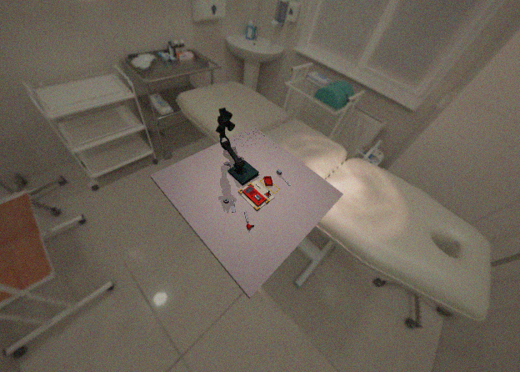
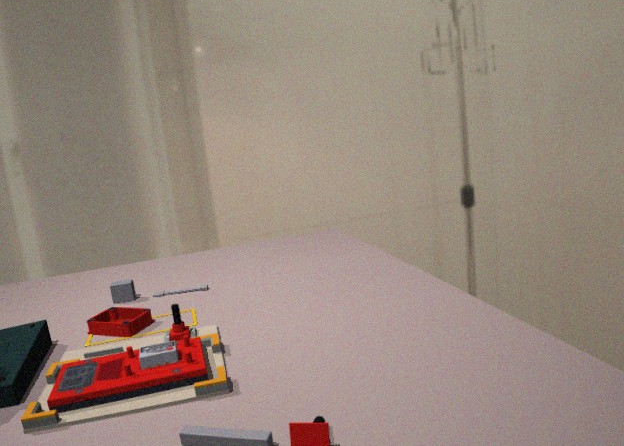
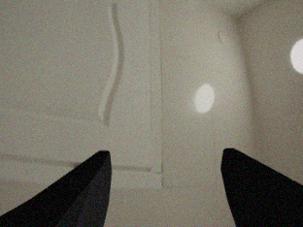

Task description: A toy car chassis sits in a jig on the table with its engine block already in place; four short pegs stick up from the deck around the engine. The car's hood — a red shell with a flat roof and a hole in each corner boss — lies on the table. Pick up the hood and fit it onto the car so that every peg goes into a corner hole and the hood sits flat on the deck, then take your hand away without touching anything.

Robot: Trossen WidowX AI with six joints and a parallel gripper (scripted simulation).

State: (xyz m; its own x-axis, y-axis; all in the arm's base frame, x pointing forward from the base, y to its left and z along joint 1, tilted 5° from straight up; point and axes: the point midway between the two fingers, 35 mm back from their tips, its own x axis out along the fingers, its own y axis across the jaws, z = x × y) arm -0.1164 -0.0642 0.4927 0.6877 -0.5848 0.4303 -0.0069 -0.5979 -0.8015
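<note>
Now: the red hood 52 cm below my gripper tip, 37 cm ahead of it and 28 cm to the left of it. From my gripper tip the other things lie so: grey engine block: 50 cm below, 46 cm ahead, 7 cm to the left.
</note>
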